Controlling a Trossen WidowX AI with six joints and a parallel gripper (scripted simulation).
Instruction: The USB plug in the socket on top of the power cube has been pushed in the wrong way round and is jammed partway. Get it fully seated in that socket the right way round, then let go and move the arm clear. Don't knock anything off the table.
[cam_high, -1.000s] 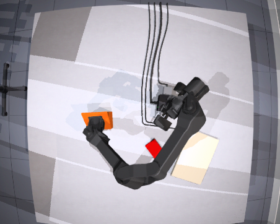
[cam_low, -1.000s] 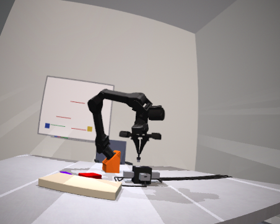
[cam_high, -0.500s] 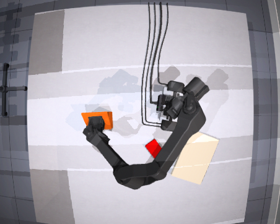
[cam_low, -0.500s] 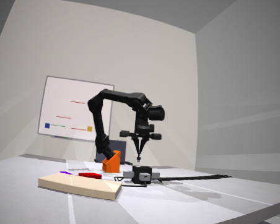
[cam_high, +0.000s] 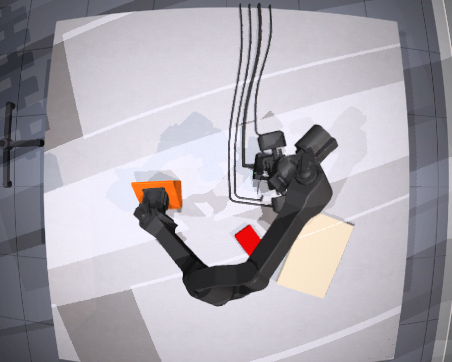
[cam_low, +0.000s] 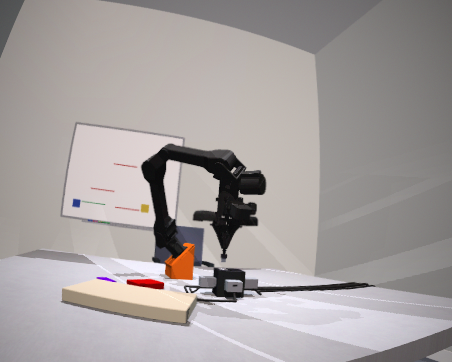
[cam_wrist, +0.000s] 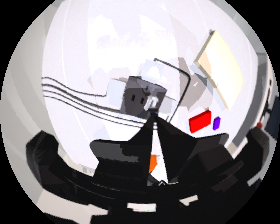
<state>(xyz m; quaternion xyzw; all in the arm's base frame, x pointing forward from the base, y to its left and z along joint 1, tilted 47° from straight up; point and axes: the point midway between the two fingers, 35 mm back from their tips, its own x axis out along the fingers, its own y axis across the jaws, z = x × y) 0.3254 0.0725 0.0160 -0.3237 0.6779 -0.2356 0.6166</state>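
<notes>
Right now my gripper tip is 2 cm above the small USB plug. From my gripper tip the other things lie so: beige block (15 cm ahead, 27 cm to the right, 12 cm below); then red block (6 cm behind, 21 cm to the right, 13 cm below); then purple piece (6 cm behind, 32 cm to the right, 13 cm below).
</notes>
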